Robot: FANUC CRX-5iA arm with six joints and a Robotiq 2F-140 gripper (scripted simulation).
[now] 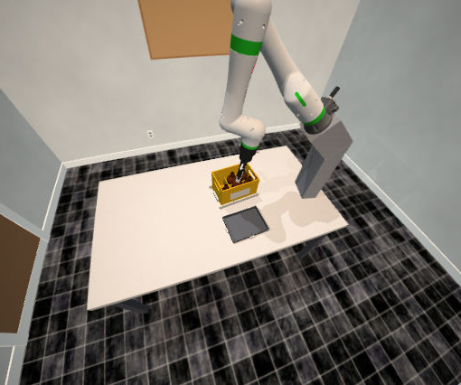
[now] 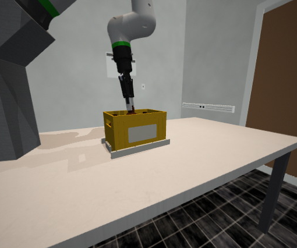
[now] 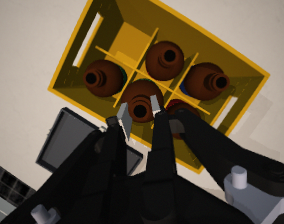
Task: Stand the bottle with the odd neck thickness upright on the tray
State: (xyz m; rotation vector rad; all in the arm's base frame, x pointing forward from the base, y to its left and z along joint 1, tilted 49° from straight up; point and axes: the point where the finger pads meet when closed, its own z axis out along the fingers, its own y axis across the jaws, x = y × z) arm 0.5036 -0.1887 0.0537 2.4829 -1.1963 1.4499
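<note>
Right now the brown bottle is 8 cm below my hand and 1 cm to the right of it. From my hand the other things lie so: crate (13 cm below, 5 cm to the right, 1 cm behind); then dark grey tray (21 cm to the left, 20 cm below, 11 cm ahead).
</note>
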